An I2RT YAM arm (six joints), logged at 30 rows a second.
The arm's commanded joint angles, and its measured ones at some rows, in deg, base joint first. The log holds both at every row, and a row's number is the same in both.
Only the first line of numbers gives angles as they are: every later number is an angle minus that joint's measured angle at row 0.
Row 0, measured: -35.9, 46.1, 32.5, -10.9, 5.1, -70.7
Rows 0 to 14, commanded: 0.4, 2.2, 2.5, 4.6, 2.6, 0.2; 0.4, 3.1, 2.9, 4.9, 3.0, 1.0; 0.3, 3.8, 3.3, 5.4, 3.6, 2.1; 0.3, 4.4, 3.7, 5.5, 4.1, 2.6; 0.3, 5.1, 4.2, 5.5, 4.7, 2.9; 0.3, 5.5, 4.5, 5.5, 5.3, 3.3; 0.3, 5.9, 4.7, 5.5, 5.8, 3.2; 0.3, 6.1, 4.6, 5.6, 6.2, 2.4; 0.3, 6.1, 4.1, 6.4, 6.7, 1.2; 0.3, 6.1, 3.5, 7.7, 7.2, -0.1; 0.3, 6.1, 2.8, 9.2, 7.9, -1.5; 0.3, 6.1, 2.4, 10.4, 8.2, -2.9; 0.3, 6.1, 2.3, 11.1, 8.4, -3.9; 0.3, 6.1, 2.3, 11.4, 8.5, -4.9; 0.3, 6.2, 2.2, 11.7, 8.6, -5.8
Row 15, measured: 0.0, 6.1, 2.6, 7.8, 6.9, -1.9
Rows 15 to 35, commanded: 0.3, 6.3, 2.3, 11.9, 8.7, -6.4; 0.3, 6.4, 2.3, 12.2, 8.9, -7.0; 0.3, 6.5, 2.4, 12.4, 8.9, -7.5; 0.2, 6.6, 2.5, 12.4, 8.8, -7.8; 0.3, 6.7, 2.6, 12.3, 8.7, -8.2; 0.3, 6.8, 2.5, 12.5, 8.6, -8.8; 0.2, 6.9, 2.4, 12.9, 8.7, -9.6; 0.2, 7.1, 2.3, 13.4, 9.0, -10.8; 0.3, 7.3, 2.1, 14.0, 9.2, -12.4; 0.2, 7.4, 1.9, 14.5, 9.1, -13.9; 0.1, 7.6, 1.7, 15.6, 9.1, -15.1; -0.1, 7.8, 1.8, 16.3, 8.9, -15.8; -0.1, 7.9, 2.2, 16.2, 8.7, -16.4; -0.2, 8.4, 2.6, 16.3, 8.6, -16.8; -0.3, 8.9, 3.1, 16.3, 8.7, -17.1; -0.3, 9.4, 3.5, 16.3, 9.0, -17.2; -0.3, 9.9, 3.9, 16.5, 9.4, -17.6; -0.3, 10.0, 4.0, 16.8, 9.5, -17.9; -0.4, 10.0, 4.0, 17.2, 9.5, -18.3; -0.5, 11.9, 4.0, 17.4, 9.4, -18.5; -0.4, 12.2, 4.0, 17.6, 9.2, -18.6
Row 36, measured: -0.2, 10.8, 2.5, 15.3, 8.7, -16.4
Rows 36 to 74, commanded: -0.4, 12.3, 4.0, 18.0, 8.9, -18.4; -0.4, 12.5, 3.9, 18.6, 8.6, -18.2; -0.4, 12.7, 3.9, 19.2, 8.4, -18.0; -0.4, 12.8, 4.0, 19.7, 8.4, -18.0; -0.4, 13.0, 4.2, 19.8, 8.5, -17.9; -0.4, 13.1, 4.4, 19.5, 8.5, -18.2; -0.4, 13.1, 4.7, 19.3, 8.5, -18.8; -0.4, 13.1, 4.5, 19.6, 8.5, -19.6; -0.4, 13.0, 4.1, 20.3, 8.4, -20.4; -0.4, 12.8, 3.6, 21.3, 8.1, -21.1; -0.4, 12.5, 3.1, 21.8, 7.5, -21.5; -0.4, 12.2, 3.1, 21.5, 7.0, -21.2; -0.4, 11.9, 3.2, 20.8, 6.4, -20.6; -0.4, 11.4, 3.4, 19.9, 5.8, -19.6; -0.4, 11.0, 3.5, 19.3, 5.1, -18.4; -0.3, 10.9, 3.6, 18.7, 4.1, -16.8; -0.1, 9.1, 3.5, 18.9, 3.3, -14.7; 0.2, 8.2, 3.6, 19.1, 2.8, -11.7; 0.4, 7.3, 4.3, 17.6, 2.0, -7.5; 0.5, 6.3, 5.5, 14.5, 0.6, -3.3; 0.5, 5.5, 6.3, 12.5, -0.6, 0.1; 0.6, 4.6, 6.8, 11.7, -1.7, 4.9; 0.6, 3.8, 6.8, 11.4, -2.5, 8.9; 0.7, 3.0, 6.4, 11.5, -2.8, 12.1; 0.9, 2.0, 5.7, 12.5, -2.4, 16.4; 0.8, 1.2, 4.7, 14.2, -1.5, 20.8; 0.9, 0.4, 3.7, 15.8, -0.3, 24.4; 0.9, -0.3, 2.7, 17.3, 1.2, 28.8; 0.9, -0.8, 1.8, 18.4, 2.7, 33.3; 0.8, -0.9, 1.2, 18.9, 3.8, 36.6; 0.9, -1.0, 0.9, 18.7, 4.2, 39.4; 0.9, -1.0, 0.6, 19.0, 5.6, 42.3; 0.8, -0.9, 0.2, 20.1, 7.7, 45.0; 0.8, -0.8, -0.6, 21.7, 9.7, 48.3; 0.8, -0.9, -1.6, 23.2, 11.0, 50.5; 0.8, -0.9, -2.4, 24.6, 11.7, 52.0; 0.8, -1.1, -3.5, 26.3, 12.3, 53.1; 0.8, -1.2, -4.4, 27.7, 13.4, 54.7; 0.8, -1.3, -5.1, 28.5, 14.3, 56.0
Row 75, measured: 0.7, -0.7, -3.6, 22.3, 9.5, 46.2
